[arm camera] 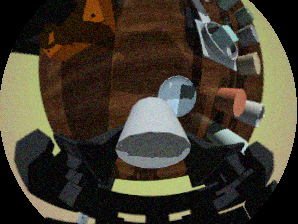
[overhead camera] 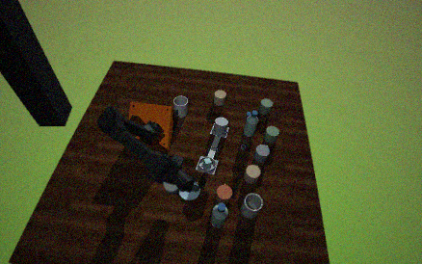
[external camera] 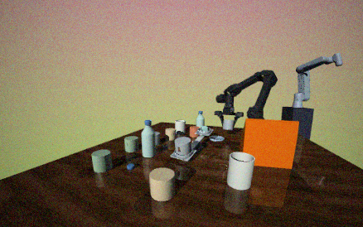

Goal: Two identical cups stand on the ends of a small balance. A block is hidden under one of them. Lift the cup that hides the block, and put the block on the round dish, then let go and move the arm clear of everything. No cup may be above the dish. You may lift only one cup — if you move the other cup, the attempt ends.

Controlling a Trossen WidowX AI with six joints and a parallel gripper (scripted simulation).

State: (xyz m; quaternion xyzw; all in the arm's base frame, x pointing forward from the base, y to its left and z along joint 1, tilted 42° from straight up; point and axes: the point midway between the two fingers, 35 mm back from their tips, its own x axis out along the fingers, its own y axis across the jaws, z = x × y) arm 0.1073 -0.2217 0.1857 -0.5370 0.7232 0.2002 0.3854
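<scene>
The pale blue block is 160 mm ahead of my gripper tip and 110 mm to the left of it. Round my gripper tip: balance 230 mm to the left, 200 mm ahead, 50 mm below; round dish 80 mm below, 70 mm ahead, 20 mm to the left; orange cylinder 240 mm ahead, 50 mm below, 10 mm to the right.
</scene>
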